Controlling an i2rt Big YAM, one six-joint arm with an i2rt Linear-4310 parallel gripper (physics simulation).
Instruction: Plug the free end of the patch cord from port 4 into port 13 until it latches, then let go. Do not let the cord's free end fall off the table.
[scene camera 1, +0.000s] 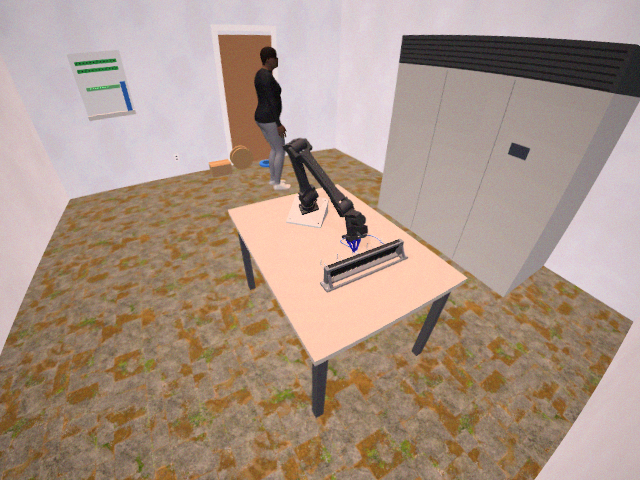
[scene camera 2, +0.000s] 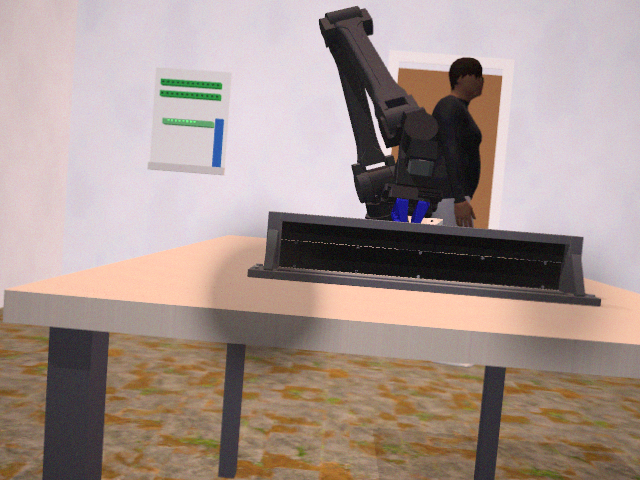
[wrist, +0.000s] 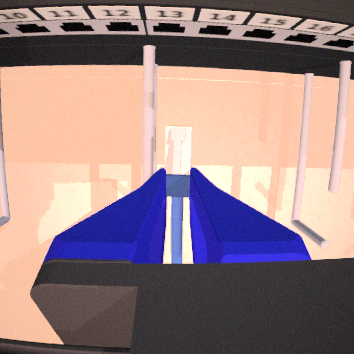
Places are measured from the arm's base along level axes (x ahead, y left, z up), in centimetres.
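Where they show: gripper, fingertip midpoint: (scene camera 1: 354, 252) (wrist: 177, 178); arm's base, link origin: (scene camera 1: 308, 207).
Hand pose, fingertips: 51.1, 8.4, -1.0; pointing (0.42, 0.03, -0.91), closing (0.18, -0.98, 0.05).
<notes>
Each offset is from my fingertips to the top centre of the thing, as dx, dy, dz. "spot": to the spot under its first point. Level surfaces: height alone.
My gripper (scene camera 1: 354, 250) (scene camera 2: 409, 221) (wrist: 177, 178) has blue fingers and is shut on the cord's plug, holding it by its blue boot. The clear plug {+1.5, +0.3, +1.3} (wrist: 178, 150) sticks out past the fingertips toward the panel, with a gap before the port row. The blue cord (wrist: 177, 230) (scene camera 1: 376, 238) runs back between the fingers and loops behind the patch panel {+4.4, +2.2, +4.3} (scene camera 1: 364, 260) (scene camera 2: 423, 226) (wrist: 75, 49). In the wrist view port 13 {spot: +6.2, +1.5, +1.8} (wrist: 170, 28) is ahead and slightly left of the plug, with port 14 {spot: +6.5, -0.3, +1.8} (wrist: 215, 30) further right. Port 4 does not show in the wrist view.
Pale rods stand out from the panel: one rod {spot: +2.9, +1.9, -0.2} (wrist: 149, 110) is close left of the plug, and a bent rod {spot: +2.5, -8.2, -4.0} (wrist: 303, 150) and another rod (wrist: 340, 125) are at right. The table {dz -5.8} (scene camera 1: 289, 273) (scene camera 2: 155, 281) carries arm and panel. A person (scene camera 1: 268, 98) (scene camera 2: 460, 129) stands beyond it.
</notes>
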